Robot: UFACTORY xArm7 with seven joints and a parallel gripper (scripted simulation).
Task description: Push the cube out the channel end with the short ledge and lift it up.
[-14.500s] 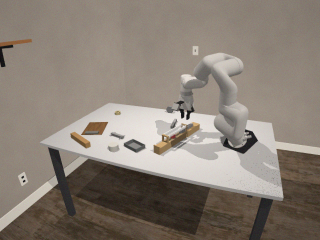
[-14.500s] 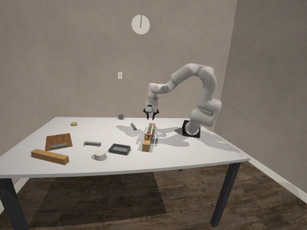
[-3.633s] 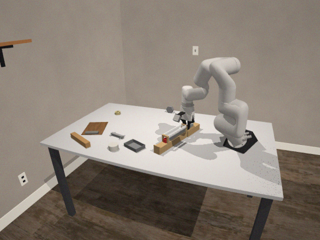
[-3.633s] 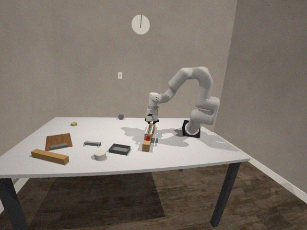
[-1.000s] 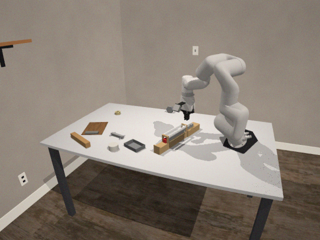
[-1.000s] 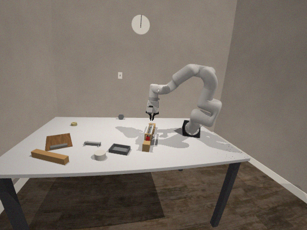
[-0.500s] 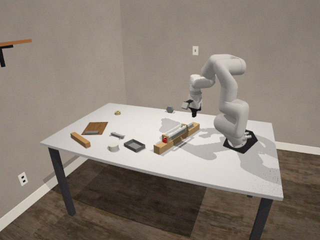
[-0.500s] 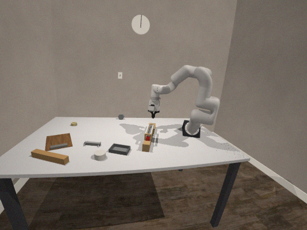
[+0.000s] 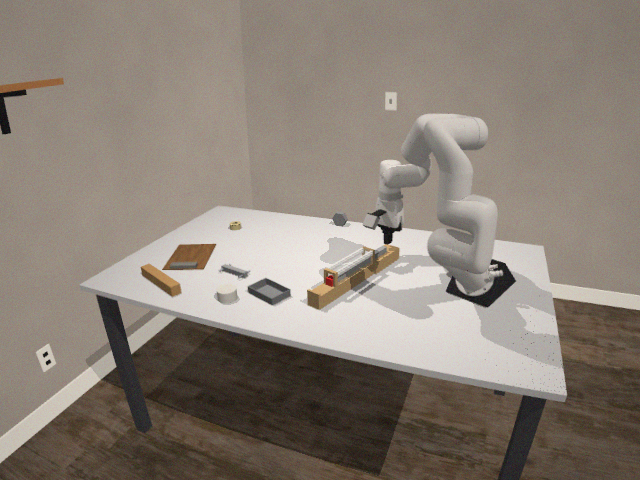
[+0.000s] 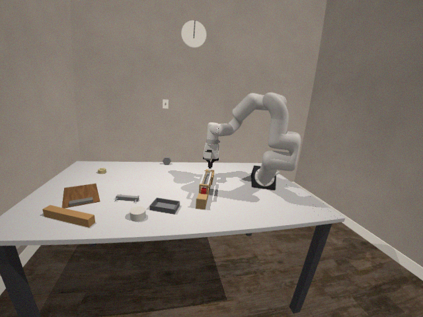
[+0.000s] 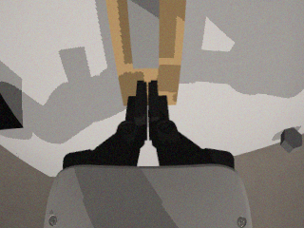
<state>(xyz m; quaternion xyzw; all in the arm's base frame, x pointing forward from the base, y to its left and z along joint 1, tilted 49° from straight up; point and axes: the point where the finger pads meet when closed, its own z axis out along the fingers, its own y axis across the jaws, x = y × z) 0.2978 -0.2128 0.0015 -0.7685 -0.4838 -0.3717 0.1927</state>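
Now: hand 32 cm to the right of the red cube, 9 cm short of it and 3 cm above it. The rest, counted from my hand: hexagonal object (30 cm ahead, 27 cm to the right, 6 cm below); then dark tray (39 cm to the left, 28 cm ahead, 8 cm below); then wooden channel (22 cm to the left, 6 cm ahead, 3 cm below).
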